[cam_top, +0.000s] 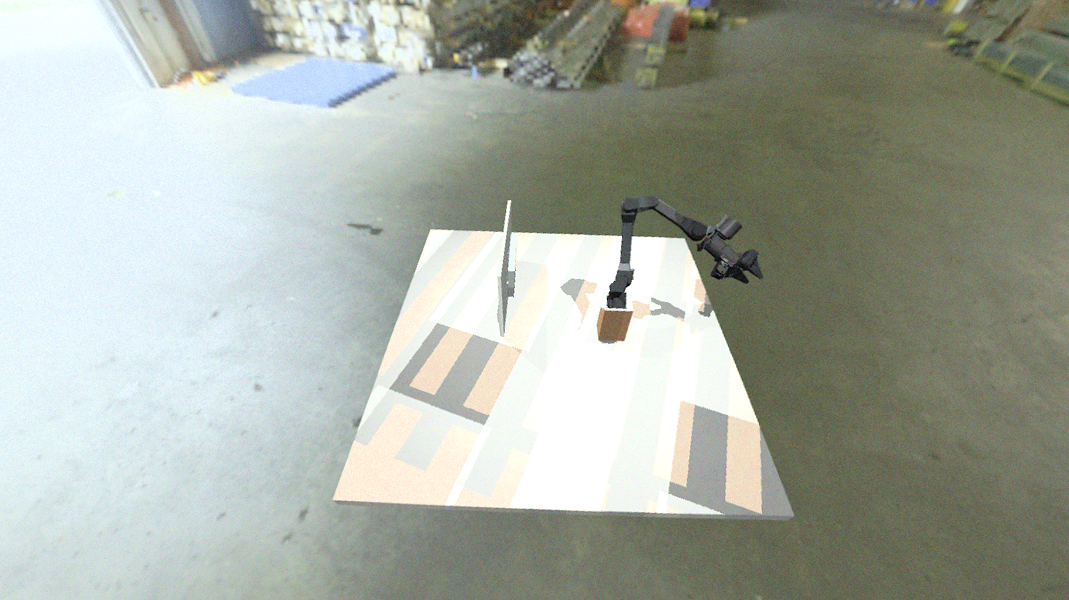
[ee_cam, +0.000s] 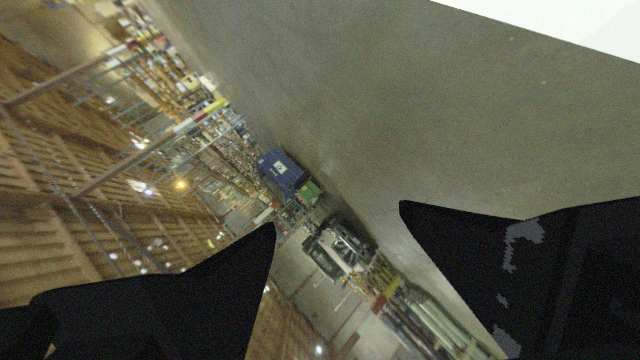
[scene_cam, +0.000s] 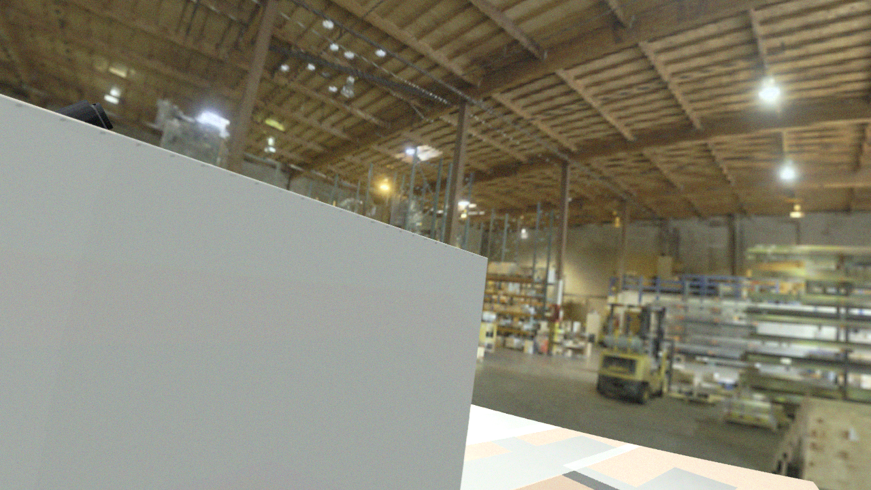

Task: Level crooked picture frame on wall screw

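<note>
My gripper tip is 86 cm short of the picture frame, 18 cm to the left of it and 13 cm above it. From my gripper tip the other things lie so: wall panel 87 cm ahead, 16 cm to the right, 15 cm below.
</note>
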